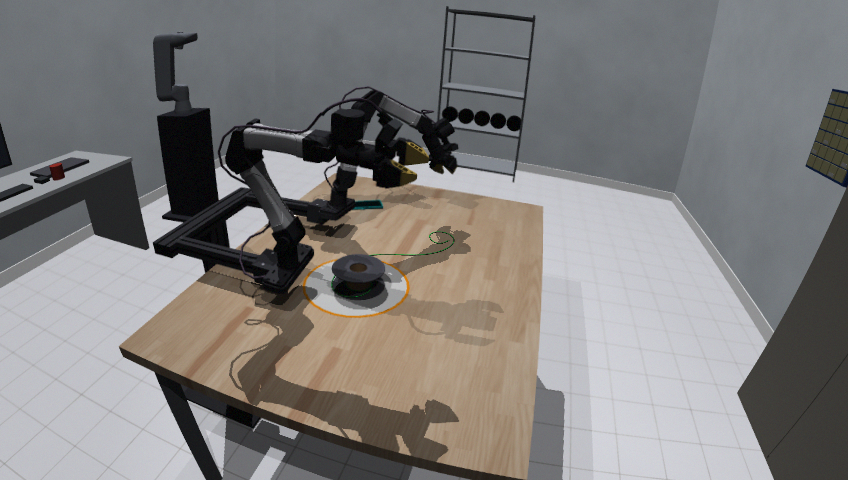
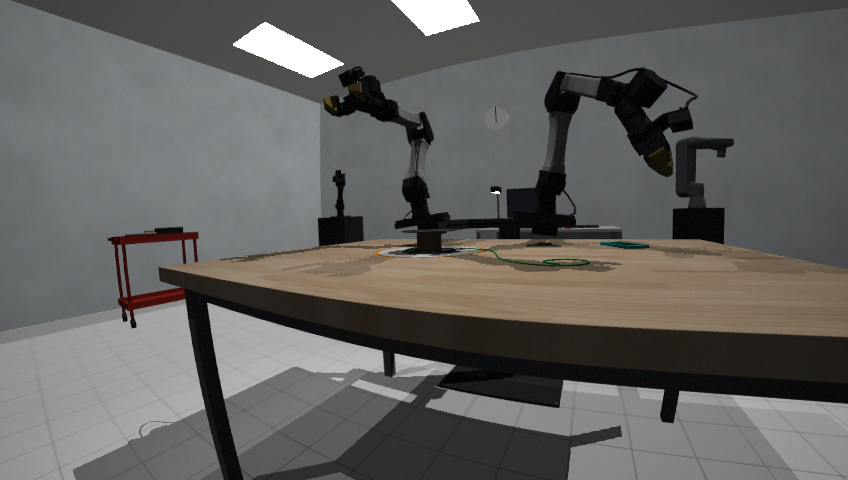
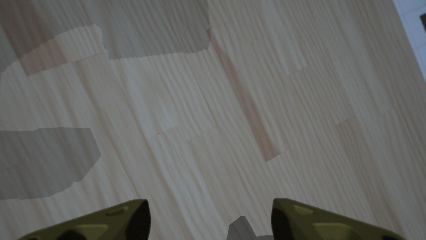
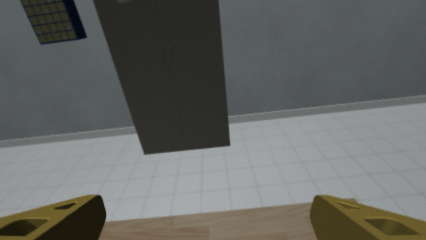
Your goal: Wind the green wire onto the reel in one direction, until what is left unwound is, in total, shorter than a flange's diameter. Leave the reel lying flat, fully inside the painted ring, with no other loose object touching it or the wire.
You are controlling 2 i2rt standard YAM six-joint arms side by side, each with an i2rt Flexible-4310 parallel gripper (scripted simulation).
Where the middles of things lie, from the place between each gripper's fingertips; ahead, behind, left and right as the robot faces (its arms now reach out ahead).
My right gripper (image 1: 423, 168) is now 44 cm above the dark reel (image 1: 357, 270), 20 cm past it and 19 cm to the right of it.
Right now my left hand (image 2: 667, 171) is 62 cm to the left of the dark reel, 19 cm past it and 17 cm above it.
